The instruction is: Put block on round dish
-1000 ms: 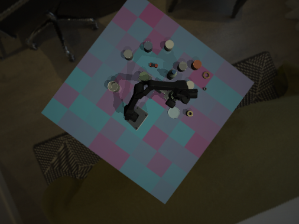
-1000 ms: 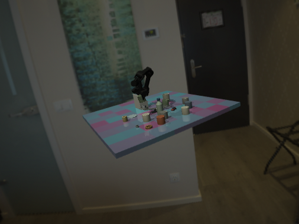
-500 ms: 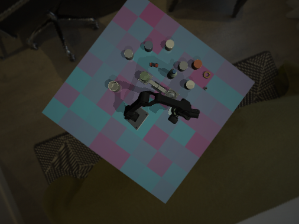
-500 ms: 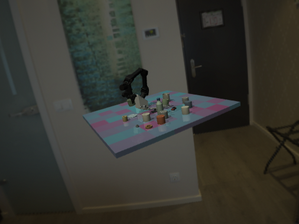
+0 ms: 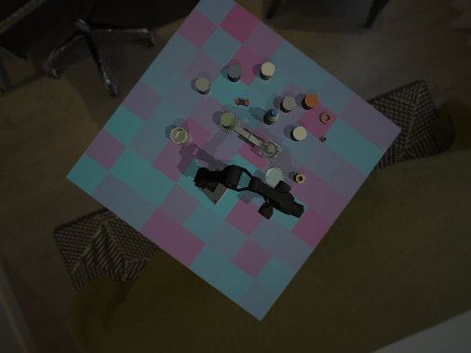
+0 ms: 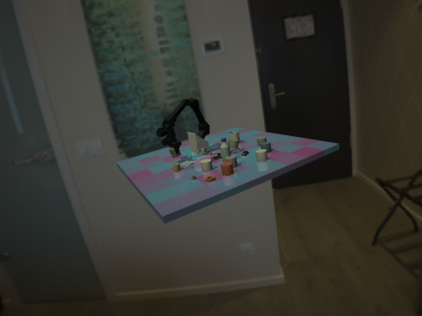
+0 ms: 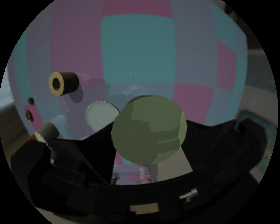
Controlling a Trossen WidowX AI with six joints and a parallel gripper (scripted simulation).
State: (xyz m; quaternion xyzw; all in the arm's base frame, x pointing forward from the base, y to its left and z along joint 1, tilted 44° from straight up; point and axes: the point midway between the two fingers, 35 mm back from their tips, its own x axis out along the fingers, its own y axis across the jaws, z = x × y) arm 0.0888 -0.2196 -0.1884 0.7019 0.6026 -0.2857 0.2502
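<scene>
Right now the pale round dish is 10 cm ahead of my gripper tip, 2 cm to the left of it and 7 cm below it. From my gripper tip the other things lie so: cup: 2 cm to the right, 1 cm above; bottle: 35 cm ahead, 20 cm to the left, 4 cm above; balance: 21 cm ahead, 25 cm to the left, 4 cm below.
</scene>
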